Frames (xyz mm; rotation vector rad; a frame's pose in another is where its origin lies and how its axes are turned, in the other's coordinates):
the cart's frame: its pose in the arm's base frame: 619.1 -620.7 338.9 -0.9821 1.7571 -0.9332
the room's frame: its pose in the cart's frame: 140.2 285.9 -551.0 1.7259 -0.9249 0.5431
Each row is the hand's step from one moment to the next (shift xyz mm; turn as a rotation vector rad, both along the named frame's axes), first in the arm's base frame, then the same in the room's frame.
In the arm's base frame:
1: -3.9 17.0 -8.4 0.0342 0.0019 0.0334
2: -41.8 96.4 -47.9 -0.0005 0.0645 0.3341
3: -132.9 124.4 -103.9 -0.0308 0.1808 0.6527
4: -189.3 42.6 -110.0 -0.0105 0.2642 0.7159
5: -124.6 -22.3 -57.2 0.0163 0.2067 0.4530
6: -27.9 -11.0 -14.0 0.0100 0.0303 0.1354
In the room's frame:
1: -14.6 4.5 -11.9 0.0134 0.0356 0.0290
2: -94.1 9.5 -66.3 -0.1022 0.1046 0.3072
3: -161.1 -60.3 -119.7 -0.2607 0.2105 0.5894
4: -127.9 -152.3 -101.0 -0.3250 0.2860 0.6285
5: -46.3 -124.8 -39.6 -0.2238 0.2213 0.3862
6: -5.4 -31.5 -8.6 -0.0388 0.0529 0.1227

